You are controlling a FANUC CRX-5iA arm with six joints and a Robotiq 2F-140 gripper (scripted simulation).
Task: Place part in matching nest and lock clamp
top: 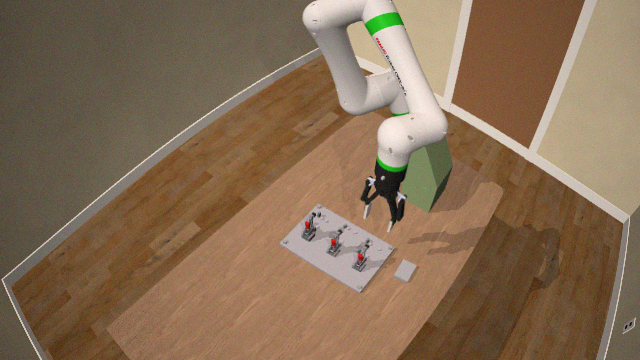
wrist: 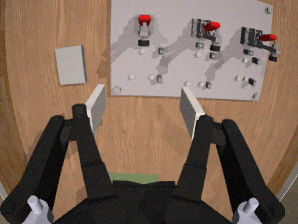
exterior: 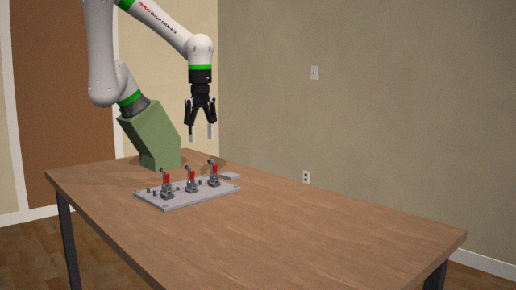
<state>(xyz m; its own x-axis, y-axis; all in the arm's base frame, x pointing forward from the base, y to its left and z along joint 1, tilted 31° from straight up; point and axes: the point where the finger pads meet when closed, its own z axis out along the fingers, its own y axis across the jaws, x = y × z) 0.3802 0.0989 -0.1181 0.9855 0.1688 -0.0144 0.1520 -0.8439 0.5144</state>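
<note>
The light grey part lies 30 mm behind my hand, 150 mm to the left of it and 210 mm below it. From my hand the other things lie so: grey fixture plate (60 mm ahead, 100 mm to the right, 210 mm below); toggle clamp (80 mm ahead, 10 mm to the left, 150 mm below).
</note>
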